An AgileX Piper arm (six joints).
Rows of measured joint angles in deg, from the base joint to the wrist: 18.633 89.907 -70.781 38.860 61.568 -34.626; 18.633 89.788 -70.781 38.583 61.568 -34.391; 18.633 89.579 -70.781 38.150 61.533 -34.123; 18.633 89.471 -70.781 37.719 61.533 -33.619; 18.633 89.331 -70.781 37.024 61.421 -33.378; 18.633 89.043 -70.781 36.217 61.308 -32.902; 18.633 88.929 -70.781 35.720 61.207 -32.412; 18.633 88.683 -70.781 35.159 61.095 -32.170; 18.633 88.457 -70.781 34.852 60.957 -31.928; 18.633 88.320 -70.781 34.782 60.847 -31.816
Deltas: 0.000 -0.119 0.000 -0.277 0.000 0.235; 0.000 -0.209 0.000 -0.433 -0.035 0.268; 0.000 -0.108 0.000 -0.431 0.000 0.504; 0.000 -0.140 0.000 -0.695 -0.112 0.241; 0.000 -0.288 0.000 -0.807 -0.113 0.476; 0.000 -0.114 0.000 -0.497 -0.101 0.490; 0.000 -0.246 0.000 -0.561 -0.112 0.242; 0.000 -0.226 0.000 -0.307 -0.138 0.242; 0.000 -0.137 0.000 -0.070 -0.110 0.112
